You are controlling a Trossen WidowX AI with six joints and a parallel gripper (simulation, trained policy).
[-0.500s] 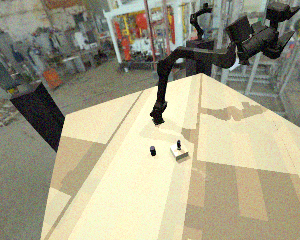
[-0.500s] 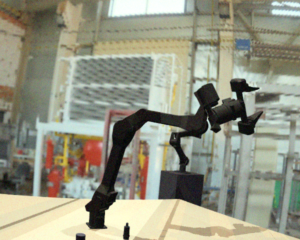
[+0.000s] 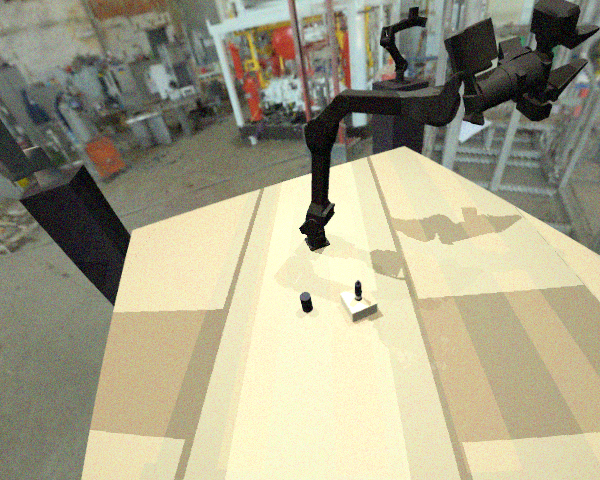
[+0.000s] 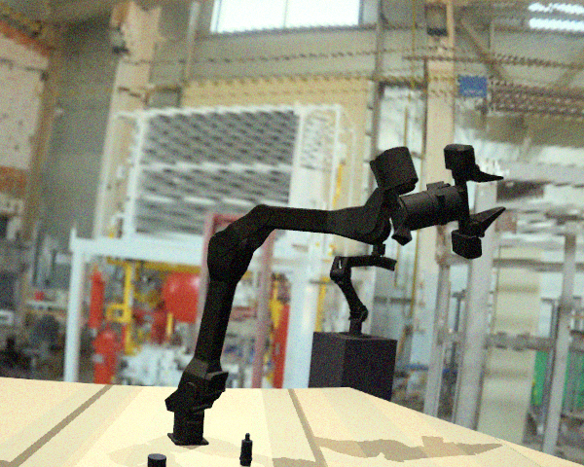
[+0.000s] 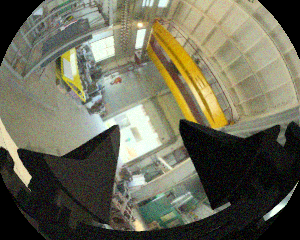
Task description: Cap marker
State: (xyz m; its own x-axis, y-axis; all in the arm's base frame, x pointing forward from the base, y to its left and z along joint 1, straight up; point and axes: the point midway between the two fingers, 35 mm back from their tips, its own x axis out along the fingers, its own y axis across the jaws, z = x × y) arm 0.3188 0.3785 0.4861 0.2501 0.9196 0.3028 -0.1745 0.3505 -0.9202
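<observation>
Now: gripper tip 530 mm to the left of the marker cap, 470 mm above it and 100 mm past it. Also, from my gripper tip: marker (420 mm below, 410 mm to the right, 50 mm behind); then white holder block (480 mm below, 410 mm to the right, 50 mm behind).
</observation>
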